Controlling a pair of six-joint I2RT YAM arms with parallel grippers.
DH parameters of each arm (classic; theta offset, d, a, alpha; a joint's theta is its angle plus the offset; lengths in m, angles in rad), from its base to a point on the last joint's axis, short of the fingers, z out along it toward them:
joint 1: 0 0.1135 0.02 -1.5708
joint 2: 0 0 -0.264 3.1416
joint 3: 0.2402 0 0.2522 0
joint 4: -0.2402 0 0.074 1.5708
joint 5: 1.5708 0 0 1.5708
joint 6: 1.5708 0.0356 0 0
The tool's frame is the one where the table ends.
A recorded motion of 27 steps. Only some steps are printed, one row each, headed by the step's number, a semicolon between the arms.
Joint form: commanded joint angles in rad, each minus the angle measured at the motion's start. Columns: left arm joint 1, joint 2, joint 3, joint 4, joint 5, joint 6; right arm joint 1, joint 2, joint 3, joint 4, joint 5, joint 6.
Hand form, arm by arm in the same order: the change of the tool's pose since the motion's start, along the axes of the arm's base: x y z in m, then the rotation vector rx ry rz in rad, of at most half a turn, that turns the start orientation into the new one. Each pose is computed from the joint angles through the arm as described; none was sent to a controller.
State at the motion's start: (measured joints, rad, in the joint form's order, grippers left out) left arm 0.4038 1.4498 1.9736 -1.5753 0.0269 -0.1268; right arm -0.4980 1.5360 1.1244 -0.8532 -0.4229 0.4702
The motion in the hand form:
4: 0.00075 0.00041 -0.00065 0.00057 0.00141 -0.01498; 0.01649 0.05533 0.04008 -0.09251 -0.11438 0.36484
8: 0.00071 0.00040 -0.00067 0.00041 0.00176 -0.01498; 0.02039 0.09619 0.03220 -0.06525 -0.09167 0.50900
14: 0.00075 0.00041 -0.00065 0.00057 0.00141 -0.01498; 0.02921 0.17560 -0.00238 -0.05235 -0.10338 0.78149
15: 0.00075 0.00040 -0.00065 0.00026 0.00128 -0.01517; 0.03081 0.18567 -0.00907 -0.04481 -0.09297 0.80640
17: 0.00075 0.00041 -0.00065 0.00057 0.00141 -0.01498; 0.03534 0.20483 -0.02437 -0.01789 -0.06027 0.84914
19: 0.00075 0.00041 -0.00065 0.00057 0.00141 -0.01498; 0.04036 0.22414 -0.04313 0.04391 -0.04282 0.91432
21: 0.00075 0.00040 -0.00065 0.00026 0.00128 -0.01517; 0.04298 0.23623 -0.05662 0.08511 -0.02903 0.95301
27: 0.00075 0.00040 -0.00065 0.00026 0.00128 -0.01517; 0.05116 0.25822 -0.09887 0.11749 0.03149 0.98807
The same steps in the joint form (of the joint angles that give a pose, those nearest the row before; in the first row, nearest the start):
4: 0.0015 0.0015 -0.0019 0.0019 0.0072 0.0149; 0.1965 -0.0500 0.1034 -0.0919 -0.0175 -0.1900
8: 0.0015 0.0015 -0.0019 0.0015 0.0073 0.0149; 0.3380 -0.0488 0.0778 -0.1000 -0.0237 -0.1904
14: 0.0015 0.0015 -0.0019 0.0019 0.0072 0.0149; 0.6130 0.0088 -0.0065 0.0450 -0.0240 -0.1877
15: 0.0015 0.0015 -0.0019 0.0019 0.0076 0.0149; 0.6458 0.0297 -0.0118 0.0633 -0.0244 -0.1782
17: 0.0015 0.0015 -0.0019 0.0019 0.0072 0.0149; 0.7042 0.0870 -0.0126 0.0934 -0.0351 -0.1560
19: 0.0015 0.0015 -0.0019 0.0019 0.0072 0.0149; 0.7549 0.1583 -0.0126 0.1362 -0.0908 -0.1564
21: 0.0015 0.0015 -0.0019 0.0019 0.0076 0.0149; 0.7854 0.2079 -0.0126 0.1663 -0.1278 -0.1564
27: 0.0015 0.0015 -0.0019 0.0019 0.0076 0.0149; 0.8392 0.3513 -0.0122 0.2609 -0.1446 -0.1331

